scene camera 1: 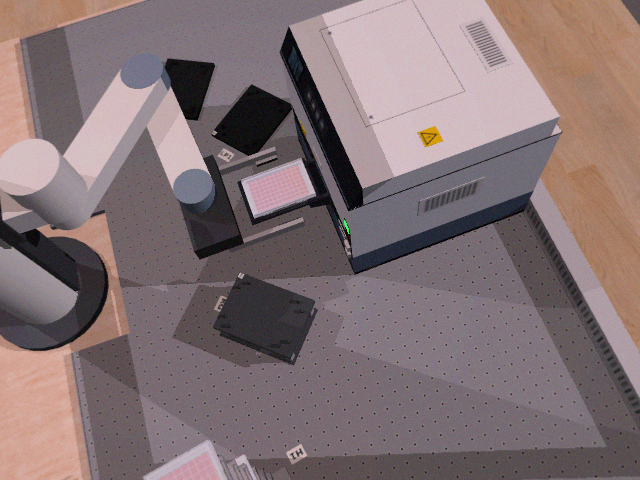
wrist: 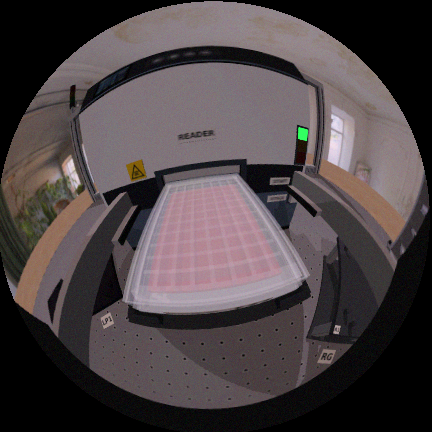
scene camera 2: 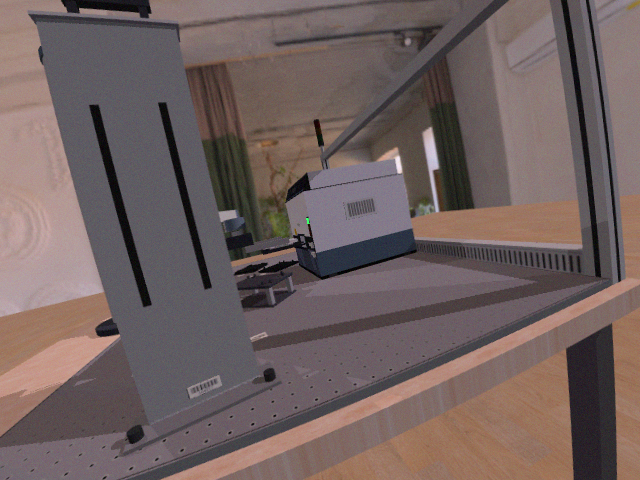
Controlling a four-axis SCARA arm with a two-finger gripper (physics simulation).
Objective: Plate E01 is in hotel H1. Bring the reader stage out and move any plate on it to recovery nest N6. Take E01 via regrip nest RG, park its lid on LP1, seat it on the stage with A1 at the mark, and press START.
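Places are measured from the arm's base along level axes (x right, y ahead, z up), in millimetres.
Pixels of known places: gripper, fingertip midpoint: (scene camera 1: pixel 289 185) (wrist: pixel 214 184) (scene camera 2: pixel 285 239); arm's base, origin of the base link: (scene camera 1: pixel 51 293).
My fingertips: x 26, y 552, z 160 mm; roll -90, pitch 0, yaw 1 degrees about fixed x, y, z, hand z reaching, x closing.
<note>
For each thing: its top centre in the pictures, then the offset to it from my fingertips. "*": a spot on its surface instead.
- pink-welled plate, middle of its top: (wrist: pixel 203 206) (scene camera 1: pixel 277 186) dx -10, dy -22, dz -6 mm
- black reader stage, middle of its top: (wrist: pixel 204 207) (scene camera 1: pixel 285 186) (scene camera 2: pixel 283 243) dx -10, dy -8, dz -16 mm
- reader, middle of its top: (scene camera 1: pixel 414 68) (wrist: pixel 190 80) (scene camera 2: pixel 334 175) dx -17, dy +254, dz +204 mm
- black regrip nest RG, middle of its top: (wrist: pixel 368 279) (scene camera 1: pixel 263 312) (scene camera 2: pixel 258 277) dx +201, dy -127, dz -77 mm
- LP1 label, surface spot: (wrist: pixel 106 285) * dx -223, dy -38, dz -137 mm
- pink plate, surface spot: (scene camera 1: pixel 196 469) * dx +484, dy -227, dz +282 mm
- H1 label, surface spot: (scene camera 1: pixel 296 453) * dx +456, dy -149, dz -147 mm
- black pad, surface spot: (scene camera 1: pixel 195 87) * dx -415, dy -127, dz -135 mm
- green lamp, middle of its top: (scene camera 1: pixel 346 224) (wrist: pixel 302 128) (scene camera 2: pixel 307 218) dx +147, dy +68, dz +62 mm
- metal frame post, surface spot: (scene camera 2: pixel 594 155) * dx +690, dy +452, dz +67 mm
My gripper (scene camera 1: pixel 285 187) (wrist: pixel 214 184) is open and empty, its fingers either side of a pink-welled plate (scene camera 1: pixel 279 187) (wrist: pixel 215 240), with gaps on both sides. The plate, under what looks like a clear lid, lies on the black reader stage (scene camera 1: pixel 319 198) (wrist: pixel 210 320), which is out of the reader (scene camera 1: pixel 439 103) (scene camera 2: pixel 361 224) (wrist: pixel 195 100). The black regrip nest RG (scene camera 1: pixel 266 317) (scene camera 2: pixel 266 281) (wrist: pixel 352 295) carries no plate. The black pad by the LP1 label (scene camera 1: pixel 251 118) (wrist: pixel 106 285) is bare. A pink plate (scene camera 1: pixel 196 469) tops the stack near the H1 label (scene camera 1: pixel 296 453). Plate names are not readable.
Another black pad (scene camera 1: pixel 195 87) is partly hidden by the arm. A tall grey tower (scene camera 2: pixel 144 206) stands in front in the second scene view. A green lamp (scene camera 1: pixel 346 226) (scene camera 2: pixel 308 221) (wrist: pixel 302 133) glows on the reader, with small labelled buttons below. A metal frame post (scene camera 2: pixel 594 155) stands at the table corner.
</note>
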